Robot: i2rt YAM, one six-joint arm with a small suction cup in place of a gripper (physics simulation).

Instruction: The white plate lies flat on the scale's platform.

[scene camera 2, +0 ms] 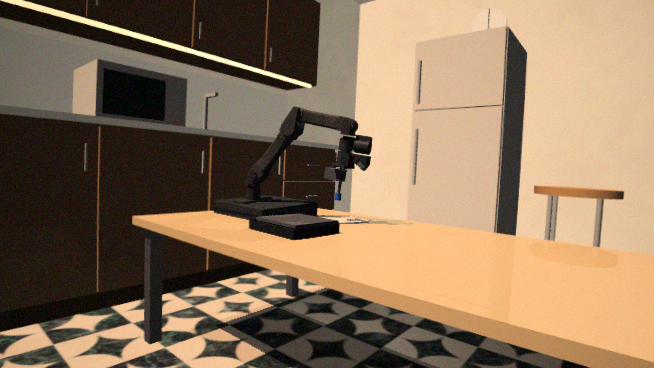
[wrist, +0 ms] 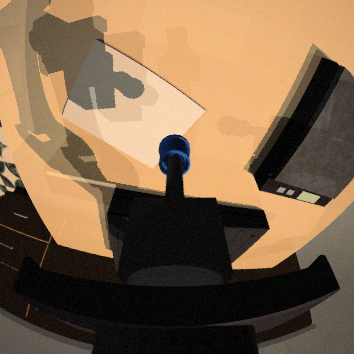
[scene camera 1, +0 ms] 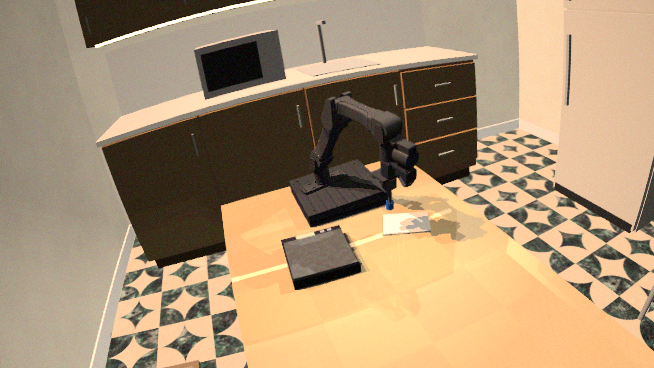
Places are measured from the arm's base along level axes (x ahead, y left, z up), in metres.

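Pixels of known places: end effector, tool point: [scene camera 2: 337,199] [wrist: 174,148] [scene camera 1: 389,207]; arm's base, origin of the base link: [scene camera 2: 253,200] [scene camera 1: 323,183].
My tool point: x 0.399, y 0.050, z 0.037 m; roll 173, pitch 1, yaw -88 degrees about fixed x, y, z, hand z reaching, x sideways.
For each thing: its top centre in the pictures, then the offset to it from my tool point. Level surfaces: height alone.
- white plate, middle of its top: [wrist: 125,110] [scene camera 1: 406,222] [scene camera 2: 343,219] dx +0.000, dy +0.067, dz -0.089 m
- scale, middle of its top: [wrist: 338,157] [scene camera 1: 317,249] [scene camera 2: 294,218] dx -0.023, dy -0.275, dz -0.051 m
- wooden table, its level: dz -0.096 m
The white plate [scene camera 1: 392,225] [wrist: 165,107] is thin and rectangular and lies flat on the table, partly under the arm's shadow. In scene camera 2 the plate [scene camera 2: 350,220] shows as a thin sliver behind the scale. The scale [scene camera 1: 322,254] [scene camera 2: 295,227] [wrist: 320,137] is a dark, flat box with a grey platform; nothing lies on its platform. It stands apart from the plate. My suction cup [scene camera 1: 389,204] [scene camera 2: 338,196] [wrist: 174,150] is blue and points down. It hangs in the air above the table near the plate's edge on the arm's side, open and holding nothing.
The arm's dark base [scene camera 1: 340,195] [scene camera 2: 270,206] stands on the wooden table [scene camera 1: 410,310] [scene camera 2: 450,260], behind the scale and plate. Kitchen cabinets [scene camera 1: 250,150] run behind the table. A round stool [scene camera 2: 578,192] and a fridge [scene camera 2: 457,150] stand beyond it.
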